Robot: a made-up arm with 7 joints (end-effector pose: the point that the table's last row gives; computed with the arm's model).
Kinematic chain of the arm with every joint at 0, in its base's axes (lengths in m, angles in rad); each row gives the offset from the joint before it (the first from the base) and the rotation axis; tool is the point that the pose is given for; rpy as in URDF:
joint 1: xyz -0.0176 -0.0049 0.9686 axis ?
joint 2: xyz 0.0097 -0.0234 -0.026 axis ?
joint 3: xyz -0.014 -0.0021 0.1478 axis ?
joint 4: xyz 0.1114 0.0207 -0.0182 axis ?
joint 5: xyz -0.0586 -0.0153 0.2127 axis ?
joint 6: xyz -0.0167 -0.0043 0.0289 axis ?
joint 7: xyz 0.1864 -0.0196 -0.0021 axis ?
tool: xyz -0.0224 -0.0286 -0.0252 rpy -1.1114 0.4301 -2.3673
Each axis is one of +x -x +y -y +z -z.
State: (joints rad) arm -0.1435 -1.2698 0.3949 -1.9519 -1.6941 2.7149 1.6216
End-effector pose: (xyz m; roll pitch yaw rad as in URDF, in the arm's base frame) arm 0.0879 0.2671 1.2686 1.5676 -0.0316 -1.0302
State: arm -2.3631 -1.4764 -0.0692 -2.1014 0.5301 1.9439 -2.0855
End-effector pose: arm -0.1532 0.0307 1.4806 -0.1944 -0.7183 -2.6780
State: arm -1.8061 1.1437 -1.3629 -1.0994 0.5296 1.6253 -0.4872
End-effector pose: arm -0.5836 -0.2202 1.0502 -0.8808 -0.0983 1.5874
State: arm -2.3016 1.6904 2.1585 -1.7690 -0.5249 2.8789 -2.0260
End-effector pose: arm -0.0269 -0.5047 1.2581 0.7821 -0.4395 -1.6013
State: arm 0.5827 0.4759 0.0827 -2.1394 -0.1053 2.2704 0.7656
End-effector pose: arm 0.3783 0.2596 0.7671 -1.0990 0.0875 -2.3851
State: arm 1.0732 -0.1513 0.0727 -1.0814 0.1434 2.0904 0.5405
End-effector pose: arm 0.1712 0.2641 1.4146 0.6621 1.4576 -0.0434
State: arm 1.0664 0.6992 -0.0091 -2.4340 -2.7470 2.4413 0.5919
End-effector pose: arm 0.0016 0.1410 0.6180 -1.2367 -0.2696 0.8374
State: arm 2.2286 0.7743 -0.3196 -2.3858 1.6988 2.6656 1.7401
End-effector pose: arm 0.1043 0.2925 0.6708 -0.9152 0.2478 2.5482
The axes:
joint 1: +z
joint 2: +y
joint 3: +z
joint 4: -y
joint 5: +z
joint 6: -y
joint 7: -z

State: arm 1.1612 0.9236 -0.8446 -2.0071 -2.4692 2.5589 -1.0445
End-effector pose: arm 0.2873 0.0760 0.5929 -2.6298 0.5863 1.0851
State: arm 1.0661 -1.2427 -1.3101 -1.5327 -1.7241 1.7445 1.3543
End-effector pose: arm 0.3585 -0.3764 1.1411 -0.7997 1.0372 2.3036
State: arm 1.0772 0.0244 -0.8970 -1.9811 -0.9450 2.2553 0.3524
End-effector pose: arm 0.5041 0.1299 1.0484 -0.3544 0.0037 -1.8298
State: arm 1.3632 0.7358 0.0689 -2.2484 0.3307 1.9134 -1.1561
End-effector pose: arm 0.1070 0.3124 0.5492 -2.3780 0.5876 -0.7559
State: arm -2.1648 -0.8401 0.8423 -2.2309 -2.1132 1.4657 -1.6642
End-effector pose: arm 0.1352 -0.4520 1.1602 2.4132 -0.7471 -1.0758
